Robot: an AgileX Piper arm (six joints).
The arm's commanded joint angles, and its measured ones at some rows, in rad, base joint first. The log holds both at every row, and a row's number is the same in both.
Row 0, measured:
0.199 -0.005 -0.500 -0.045 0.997 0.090
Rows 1 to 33, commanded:
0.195 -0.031 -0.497 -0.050 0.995 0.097
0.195 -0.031 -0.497 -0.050 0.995 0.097
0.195 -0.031 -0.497 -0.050 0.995 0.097
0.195 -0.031 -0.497 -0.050 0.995 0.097
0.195 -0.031 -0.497 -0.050 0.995 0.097
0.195 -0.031 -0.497 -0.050 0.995 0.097
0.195 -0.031 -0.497 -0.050 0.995 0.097
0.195 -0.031 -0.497 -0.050 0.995 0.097
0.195 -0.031 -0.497 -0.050 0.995 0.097
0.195 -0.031 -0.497 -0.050 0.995 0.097
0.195 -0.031 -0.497 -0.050 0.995 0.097
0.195 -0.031 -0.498 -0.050 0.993 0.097
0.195 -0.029 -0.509 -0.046 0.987 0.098
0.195 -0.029 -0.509 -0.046 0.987 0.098
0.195 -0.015 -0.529 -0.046 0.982 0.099
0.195 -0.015 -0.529 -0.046 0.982 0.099
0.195 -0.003 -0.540 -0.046 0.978 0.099
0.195 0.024 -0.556 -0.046 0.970 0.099
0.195 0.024 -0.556 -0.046 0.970 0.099
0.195 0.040 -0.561 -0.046 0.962 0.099
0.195 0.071 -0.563 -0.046 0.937 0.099
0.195 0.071 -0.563 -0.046 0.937 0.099
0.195 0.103 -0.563 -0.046 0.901 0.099
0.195 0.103 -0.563 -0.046 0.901 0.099
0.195 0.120 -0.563 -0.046 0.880 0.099
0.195 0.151 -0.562 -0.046 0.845 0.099
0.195 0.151 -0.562 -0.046 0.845 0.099
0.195 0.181 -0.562 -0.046 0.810 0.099
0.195 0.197 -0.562 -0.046 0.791 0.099
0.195 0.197 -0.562 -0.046 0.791 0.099
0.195 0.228 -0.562 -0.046 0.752 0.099
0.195 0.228 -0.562 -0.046 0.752 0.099
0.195 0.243 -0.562 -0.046 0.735 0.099
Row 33, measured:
0.199 0.208 -0.554 -0.045 0.794 0.091
